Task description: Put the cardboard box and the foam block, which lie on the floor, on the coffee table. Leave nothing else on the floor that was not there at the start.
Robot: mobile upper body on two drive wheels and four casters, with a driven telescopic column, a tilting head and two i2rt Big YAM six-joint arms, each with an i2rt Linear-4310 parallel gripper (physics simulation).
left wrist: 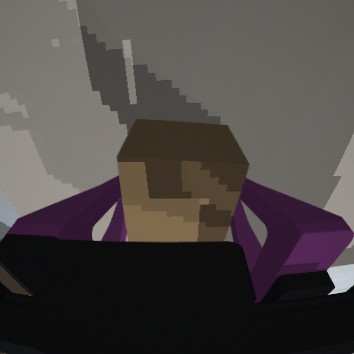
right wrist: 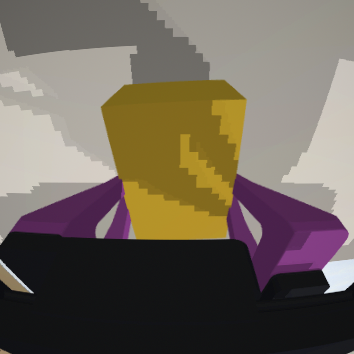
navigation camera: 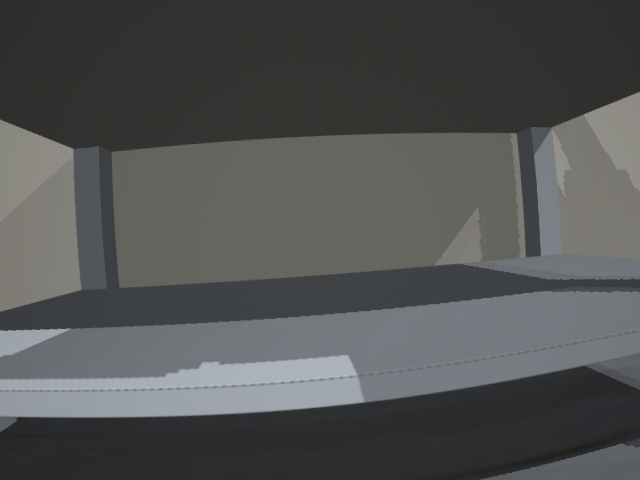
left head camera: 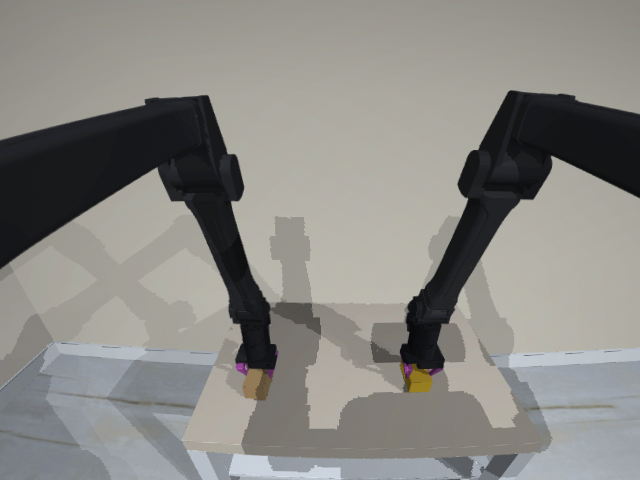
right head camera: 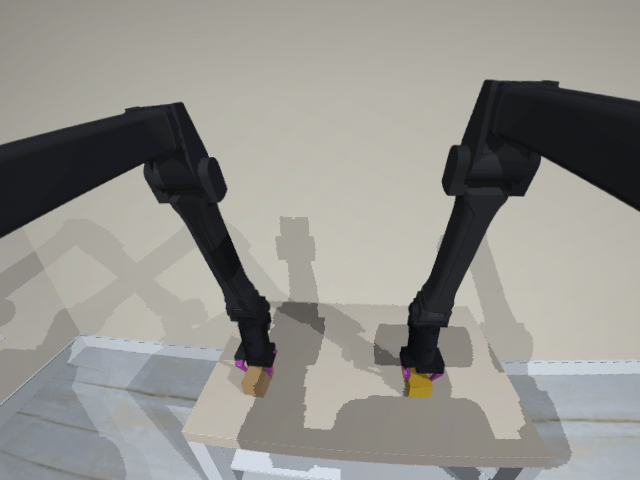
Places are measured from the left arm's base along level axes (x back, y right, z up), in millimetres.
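Pixels of known places: left gripper, between the fingertips: (left wrist: 178,178) (left head camera: 260,376) (right head camera: 260,373); right gripper, between the fingertips: (right wrist: 178,177) (left head camera: 416,376) (right head camera: 417,380).
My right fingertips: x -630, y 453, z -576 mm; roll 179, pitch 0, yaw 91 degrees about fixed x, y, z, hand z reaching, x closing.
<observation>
Ahead of a thing's pixels: the offset from my right fingertips to its middle. "pt": to the spot under its first point. Level surfaces: height alone.
The tan cardboard box @[dz -5, dx +17, dy -455 mm] (left head camera: 254,388) (right head camera: 253,384) (left wrist: 182,142) is held between the magenta fingers of my left gripper (left head camera: 256,373) (right head camera: 255,369) (left wrist: 178,178), which is shut on it. The yellow foam block @[dz +1, dx -10, dy -1 mm] (left head camera: 419,384) (right head camera: 419,388) (right wrist: 172,120) is held in my right gripper (left head camera: 420,373) (right head camera: 421,376) (right wrist: 178,177), which is shut on it. Both hang over the beige top of the coffee table @[dz -31 mm] (left head camera: 323,403) (right head camera: 320,408), the box over its left part and the block right of its middle. The height of the gap beneath them is hard to tell.
A plain wall (left head camera: 356,155) (right head camera: 361,155) stands behind the table. Grey marbled floor @[dz -481 mm] (left head camera: 129,418) (right head camera: 139,413) shows beside it. In the navigation camera, the table's underside @[pt dz -81, dx -78, dy -208 mm] (navigation camera: 310,67), two far legs (navigation camera: 90,217) (navigation camera: 549,206) and a lower shelf @[dz -331 mm] (navigation camera: 439,330) are close ahead. Arm shadows cross the tabletop.
</observation>
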